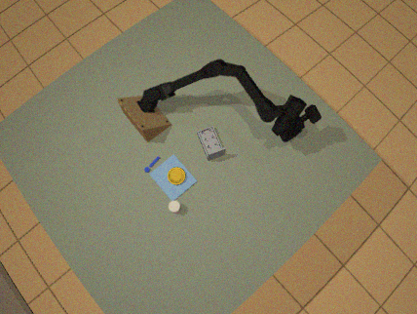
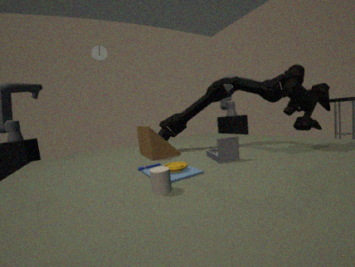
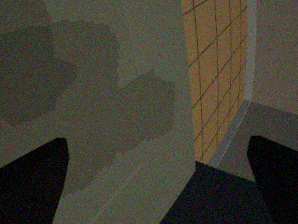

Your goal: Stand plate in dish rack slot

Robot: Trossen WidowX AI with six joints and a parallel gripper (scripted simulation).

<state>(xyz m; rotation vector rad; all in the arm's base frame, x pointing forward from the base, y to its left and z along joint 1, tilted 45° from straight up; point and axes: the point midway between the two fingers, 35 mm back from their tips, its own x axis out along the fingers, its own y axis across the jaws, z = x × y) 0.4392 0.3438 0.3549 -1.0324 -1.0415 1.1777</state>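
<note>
My gripper tip is now 56 cm to the left of the yellow plate, 12 cm past it and 9 cm above it. From my gripper tip the other things lie so: grey dish rack (37 cm to the right, 17 cm behind, 8 cm below); white cup (63 cm to the right, 8 cm below, 2 cm behind); blue spoon (62 cm to the right, 22 cm behind, 10 cm below).
</note>
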